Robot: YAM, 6 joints.
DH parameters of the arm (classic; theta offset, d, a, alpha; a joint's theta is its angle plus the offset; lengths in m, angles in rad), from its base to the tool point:
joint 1: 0 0.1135 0.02 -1.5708
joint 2: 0 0 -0.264 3.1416
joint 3: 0.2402 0 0.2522 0
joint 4: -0.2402 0 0.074 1.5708
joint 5: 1.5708 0 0 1.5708
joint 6: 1.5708 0.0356 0 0
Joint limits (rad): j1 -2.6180..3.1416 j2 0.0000..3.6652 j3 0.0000..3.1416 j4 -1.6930..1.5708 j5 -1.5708..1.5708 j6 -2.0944..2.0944
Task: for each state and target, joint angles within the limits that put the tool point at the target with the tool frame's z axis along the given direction. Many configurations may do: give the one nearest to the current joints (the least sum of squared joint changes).
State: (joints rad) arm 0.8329 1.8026 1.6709 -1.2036 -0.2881 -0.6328
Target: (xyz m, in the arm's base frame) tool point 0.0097 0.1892 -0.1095 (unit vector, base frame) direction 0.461 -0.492 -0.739
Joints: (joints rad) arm 1.6032 2.6850 0.8411 -0.3279 0.4608 -0.6328
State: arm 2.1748 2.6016 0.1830 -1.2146 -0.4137 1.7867
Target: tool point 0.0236 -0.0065 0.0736 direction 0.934 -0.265 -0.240
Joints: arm 2.8465 2.0938 0.0018 -0.8072 0.0181 1.7867
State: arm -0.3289 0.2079 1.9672 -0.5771 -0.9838 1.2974
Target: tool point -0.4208 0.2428 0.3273 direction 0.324 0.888 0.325
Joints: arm -0.4544 0.0026 2.3591 -0.4911 -1.2241 1.2974
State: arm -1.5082 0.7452 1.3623 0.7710 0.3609 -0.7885
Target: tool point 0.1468 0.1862 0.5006 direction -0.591 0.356 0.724
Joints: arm -2.3395 0.1416 1.5338 -0.0324 0.7372 -0.7885
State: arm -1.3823 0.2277 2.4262 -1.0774 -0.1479 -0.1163
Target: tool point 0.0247 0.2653 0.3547 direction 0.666 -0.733 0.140
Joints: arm -1.5742 0.0019 1.8287 -1.6375 -0.7320 -0.1163
